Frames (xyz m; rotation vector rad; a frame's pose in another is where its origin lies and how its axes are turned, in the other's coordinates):
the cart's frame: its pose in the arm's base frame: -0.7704 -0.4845 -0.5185 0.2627 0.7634 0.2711
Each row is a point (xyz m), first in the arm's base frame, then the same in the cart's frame.
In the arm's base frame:
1: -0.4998 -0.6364 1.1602
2: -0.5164 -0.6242 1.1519
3: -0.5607 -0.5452 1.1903
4: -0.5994 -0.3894 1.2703
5: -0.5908 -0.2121 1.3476
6: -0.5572 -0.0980 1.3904
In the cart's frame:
1: -0.9395 0.3721 1.3759
2: -0.9416 0.3831 1.3568
3: -0.9705 0.4759 1.3414
4: -0.9965 0.6532 1.3485
5: -0.9809 0.8429 1.3843
6: -0.9470 0.9585 1.4224

